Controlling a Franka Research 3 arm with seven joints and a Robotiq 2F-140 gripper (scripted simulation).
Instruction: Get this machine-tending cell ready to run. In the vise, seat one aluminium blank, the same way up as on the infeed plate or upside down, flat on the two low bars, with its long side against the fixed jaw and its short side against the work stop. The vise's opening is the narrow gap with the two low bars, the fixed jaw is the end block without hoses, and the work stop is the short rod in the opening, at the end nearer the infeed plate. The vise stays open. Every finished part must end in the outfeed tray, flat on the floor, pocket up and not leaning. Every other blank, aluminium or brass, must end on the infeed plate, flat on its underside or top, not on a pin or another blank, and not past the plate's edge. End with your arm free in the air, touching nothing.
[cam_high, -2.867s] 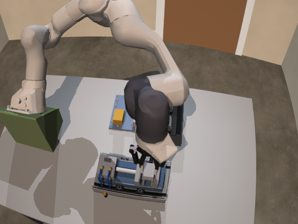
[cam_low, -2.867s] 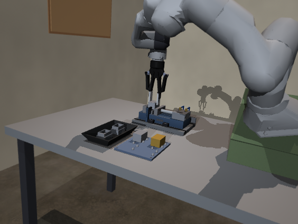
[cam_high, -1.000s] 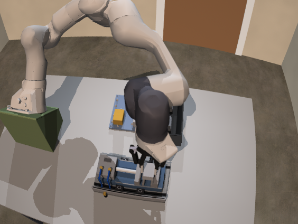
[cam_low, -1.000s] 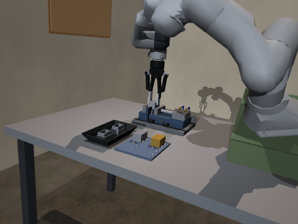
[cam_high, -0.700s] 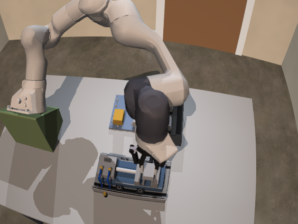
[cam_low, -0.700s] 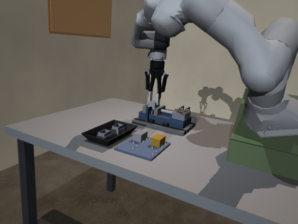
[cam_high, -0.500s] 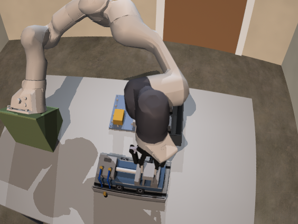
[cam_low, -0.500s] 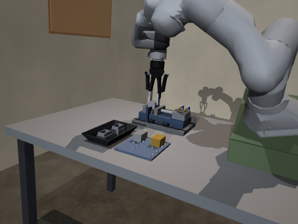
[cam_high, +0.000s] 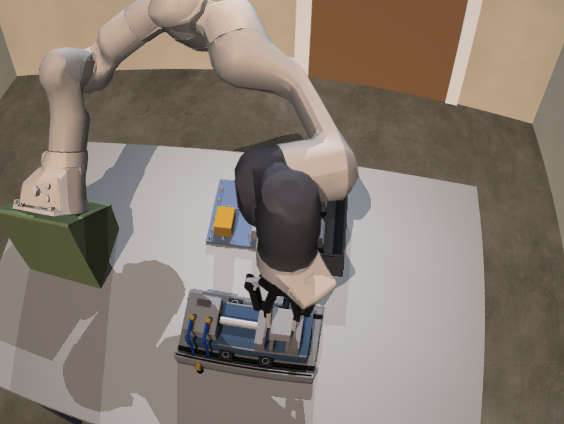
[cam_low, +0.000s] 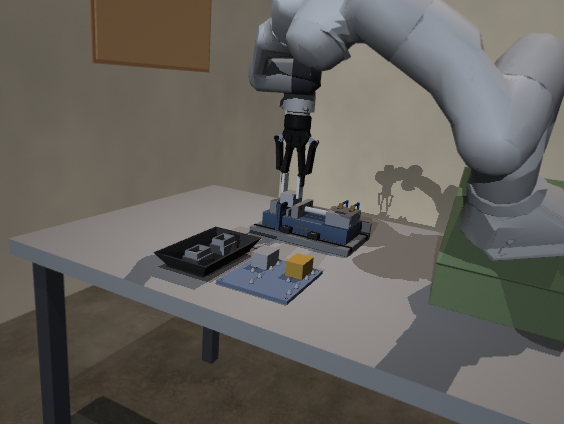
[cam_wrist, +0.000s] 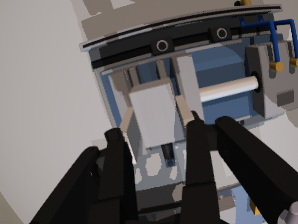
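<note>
Now: hand 7 cm past the blue vise, 1 cm to the right of it and 10 cm above it. Also, from my hand: brass blank: 13 cm behind, 30 cm to the left, 11 cm below; aluminium blank: 5 cm behind, 29 cm to the left, 11 cm below.
</note>
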